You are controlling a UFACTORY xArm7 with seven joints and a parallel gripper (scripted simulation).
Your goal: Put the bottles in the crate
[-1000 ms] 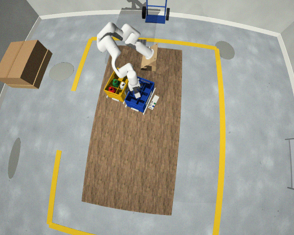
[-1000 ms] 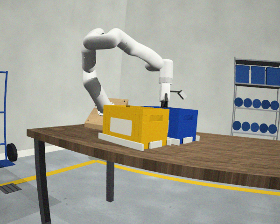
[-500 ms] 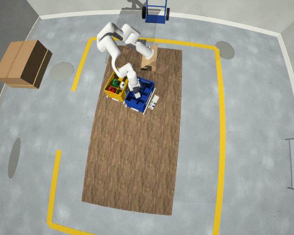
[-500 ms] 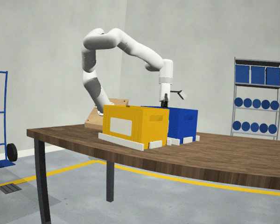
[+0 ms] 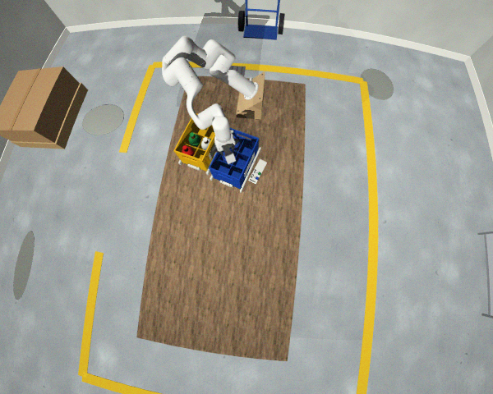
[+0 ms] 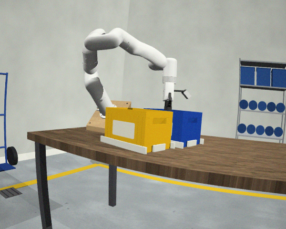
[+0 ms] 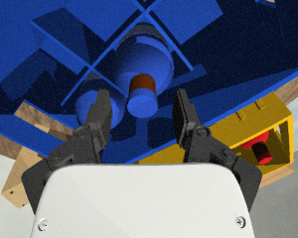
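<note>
My gripper is now 22 cm to the left of the green-label bottle, 9 cm past it and 8 cm above it. Round my hand: white-label bottle 14 cm to the right, 8 cm below, 7 cm behind; then blue crate 9 cm below, 4 cm to the left, 2 cm ahead; then blue-label bottle 8 cm below.
</note>
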